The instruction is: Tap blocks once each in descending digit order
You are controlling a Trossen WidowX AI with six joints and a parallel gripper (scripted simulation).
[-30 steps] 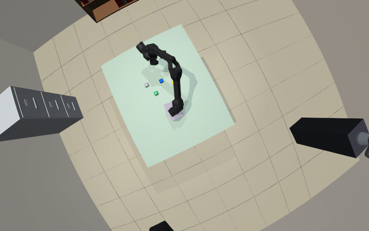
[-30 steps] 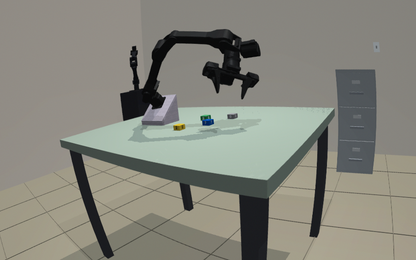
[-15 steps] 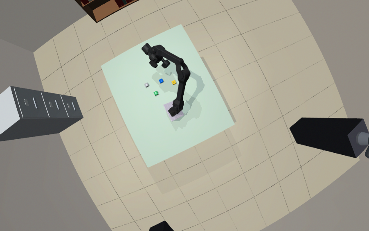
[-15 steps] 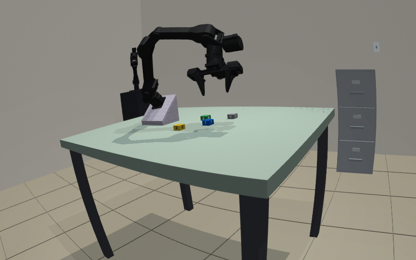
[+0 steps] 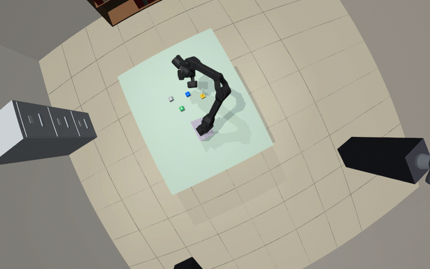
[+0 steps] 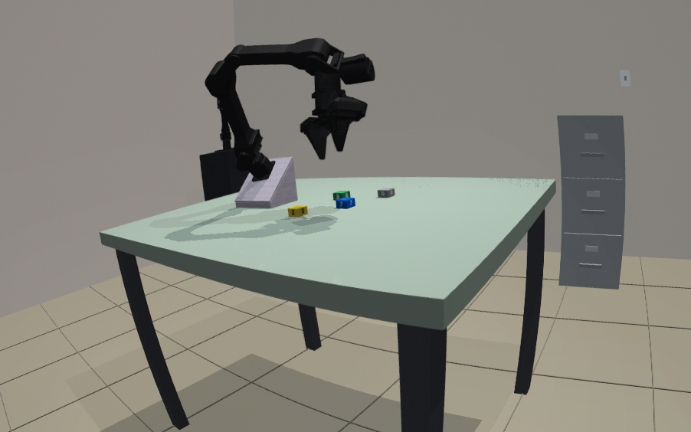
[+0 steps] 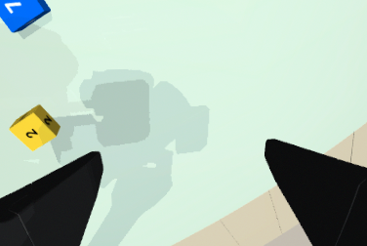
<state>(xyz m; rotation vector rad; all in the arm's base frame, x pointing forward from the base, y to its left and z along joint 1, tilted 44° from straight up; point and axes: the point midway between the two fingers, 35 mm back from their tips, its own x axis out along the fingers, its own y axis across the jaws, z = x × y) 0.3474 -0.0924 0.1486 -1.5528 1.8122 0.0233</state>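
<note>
The green block lies 12 cm behind my gripper tip, 22 cm to the left of it and 12 cm below it. Also, from my gripper tip: grey block marked 0 (25 cm to the left, 12 cm below); then blue block marked 7 (5 cm behind, 12 cm to the left, 12 cm below); then yellow block marked 2 (12 cm behind, 3 cm to the left, 12 cm below).
</note>
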